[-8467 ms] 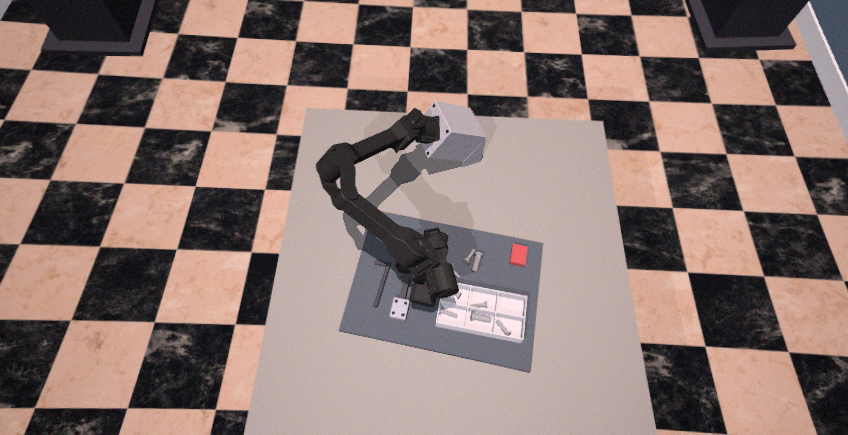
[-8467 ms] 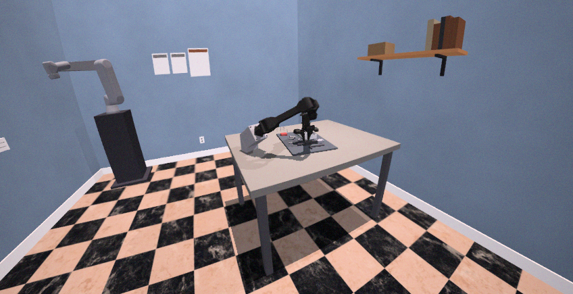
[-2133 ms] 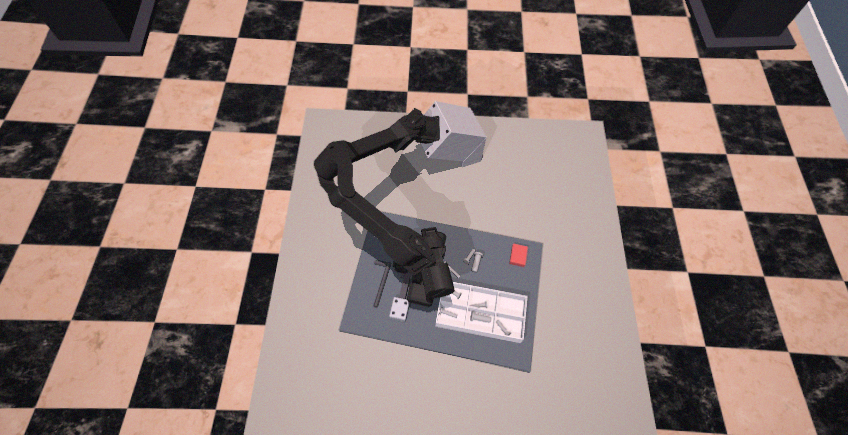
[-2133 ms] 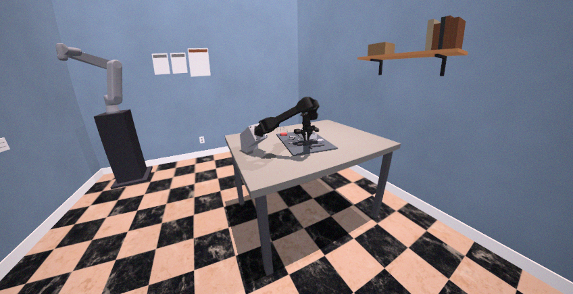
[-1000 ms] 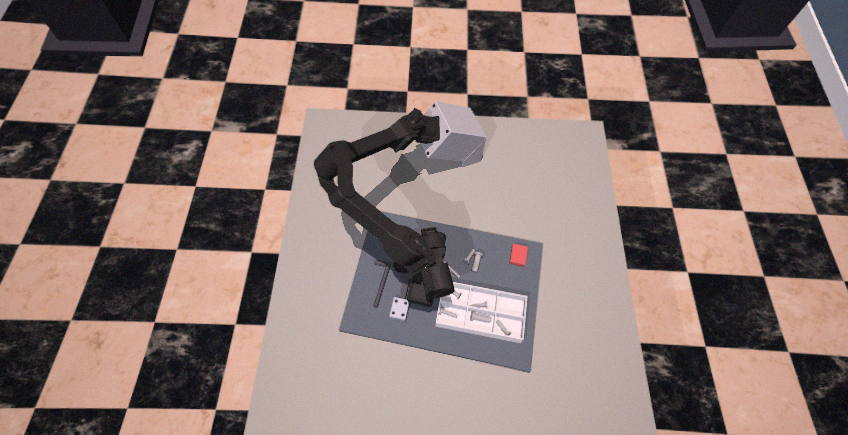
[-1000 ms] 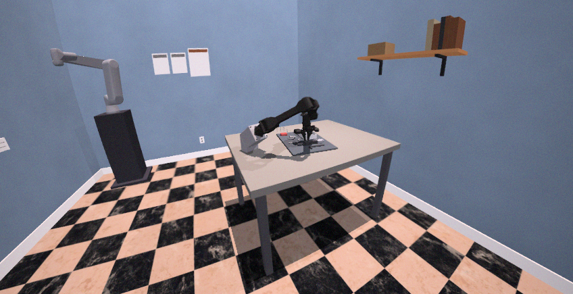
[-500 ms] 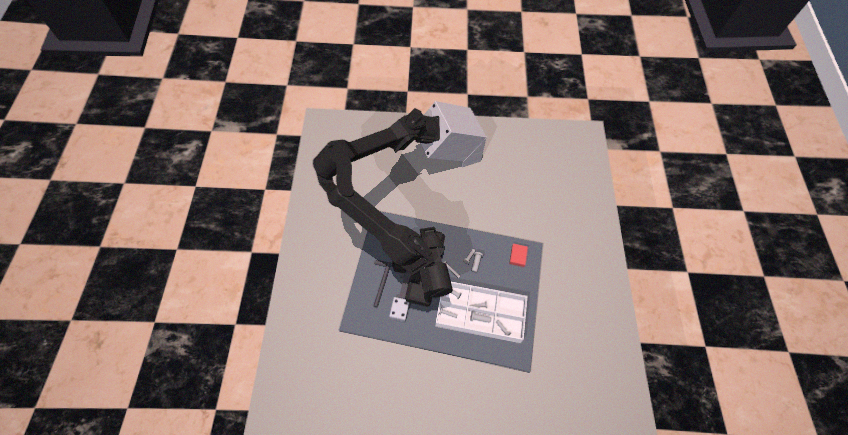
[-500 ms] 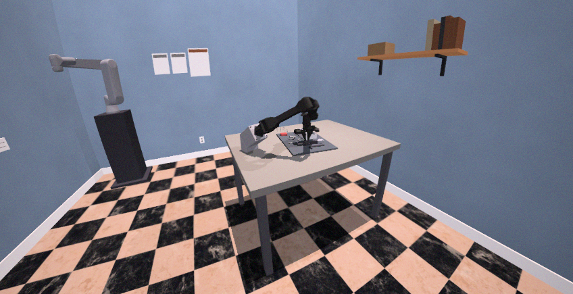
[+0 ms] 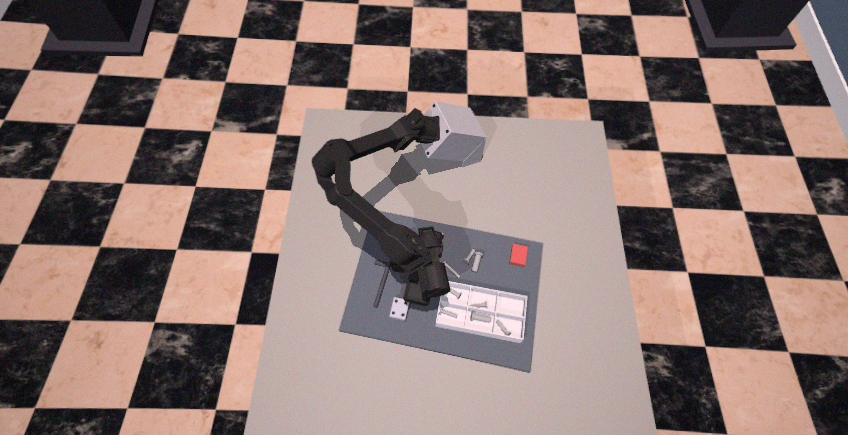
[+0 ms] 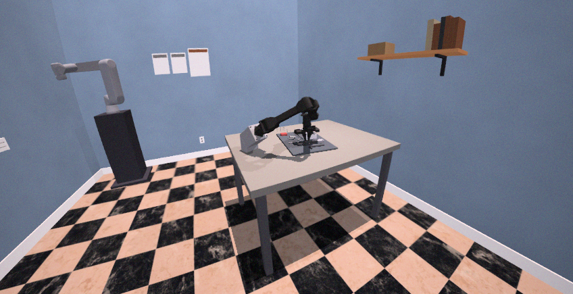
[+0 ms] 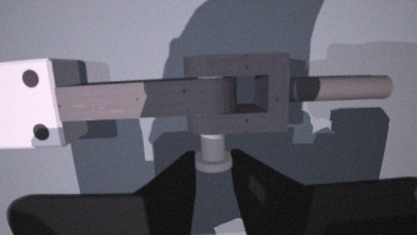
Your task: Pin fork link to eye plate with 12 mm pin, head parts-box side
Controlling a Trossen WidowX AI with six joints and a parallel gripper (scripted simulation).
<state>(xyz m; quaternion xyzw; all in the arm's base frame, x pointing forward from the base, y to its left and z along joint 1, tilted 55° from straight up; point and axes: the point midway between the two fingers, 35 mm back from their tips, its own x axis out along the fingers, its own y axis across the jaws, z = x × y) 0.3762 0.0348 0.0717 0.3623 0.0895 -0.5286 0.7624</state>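
Now: the eye plate 10 mm ahead of my hand, 40 mm to the right of it and 30 mm below it. From my hand the other things lie so: dark fork link (30 mm behind, 30 mm to the right, 30 mm below); then pin (20 mm behind, 80 mm to the left, 40 mm below); then dark mat (10 mm ahead, 60 mm to the left, 50 mm below).
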